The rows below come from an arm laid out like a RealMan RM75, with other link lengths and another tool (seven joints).
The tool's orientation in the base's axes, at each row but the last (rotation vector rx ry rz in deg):
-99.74, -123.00, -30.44
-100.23, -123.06, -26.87
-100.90, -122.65, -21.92
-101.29, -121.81, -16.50
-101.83, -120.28, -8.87
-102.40, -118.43, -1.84
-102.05, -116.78, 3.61
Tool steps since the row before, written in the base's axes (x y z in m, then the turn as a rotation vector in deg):
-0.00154, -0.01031, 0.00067, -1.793, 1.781, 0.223
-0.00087, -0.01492, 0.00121, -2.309, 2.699, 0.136
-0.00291, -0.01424, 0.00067, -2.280, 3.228, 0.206
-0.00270, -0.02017, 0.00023, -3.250, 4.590, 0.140
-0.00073, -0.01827, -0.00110, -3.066, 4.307, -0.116
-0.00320, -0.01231, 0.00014, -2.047, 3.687, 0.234
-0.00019, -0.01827, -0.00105, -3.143, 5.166, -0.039
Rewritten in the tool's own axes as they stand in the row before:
-0.00822, -0.00337, -0.00550, 1.996, -1.407, 0.689
-0.01229, -0.00366, -0.00777, 2.855, -1.741, 1.205
-0.01187, -0.00563, -0.00625, 3.350, -1.610, 1.359
-0.01774, -0.00662, -0.00745, 4.704, -2.286, 2.074
-0.01721, -0.00404, -0.00478, 4.327, -2.121, 2.177
-0.01126, -0.00529, -0.00262, 3.753, -1.346, 1.392
-0.01772, -0.00302, -0.00343, 5.176, -2.029, 2.379

